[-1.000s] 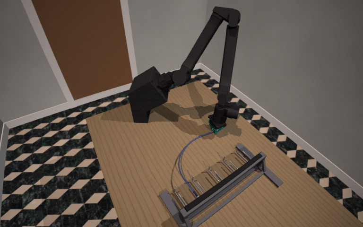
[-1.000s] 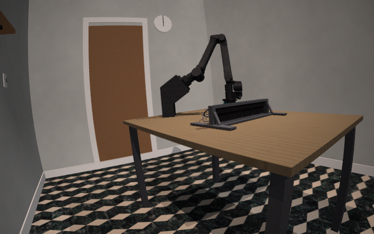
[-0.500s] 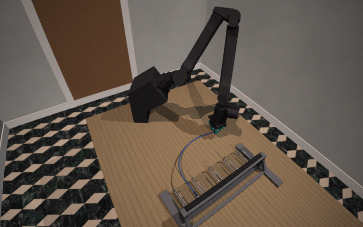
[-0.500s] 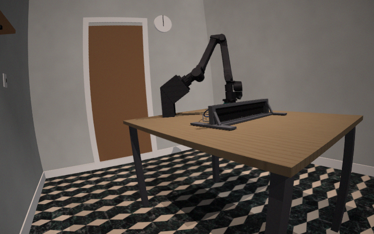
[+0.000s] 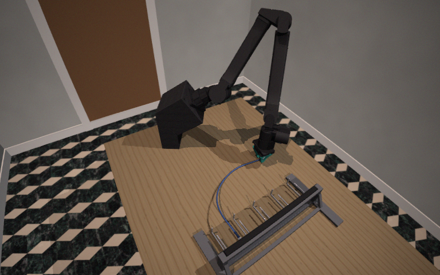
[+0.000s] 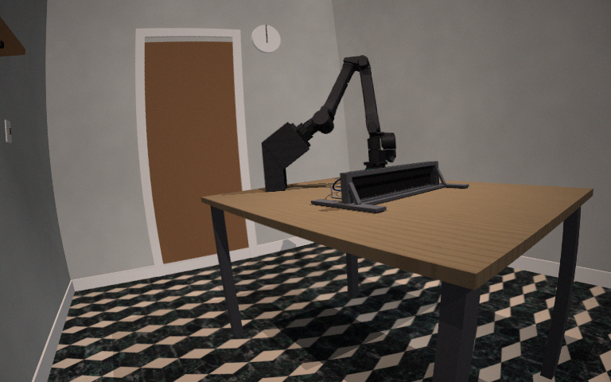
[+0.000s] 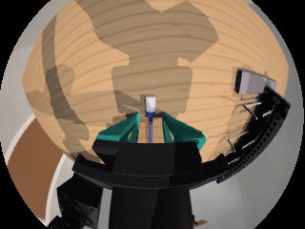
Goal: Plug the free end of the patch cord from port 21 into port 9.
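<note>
Right now the plug is 2 cm to the left of my hand.
</note>
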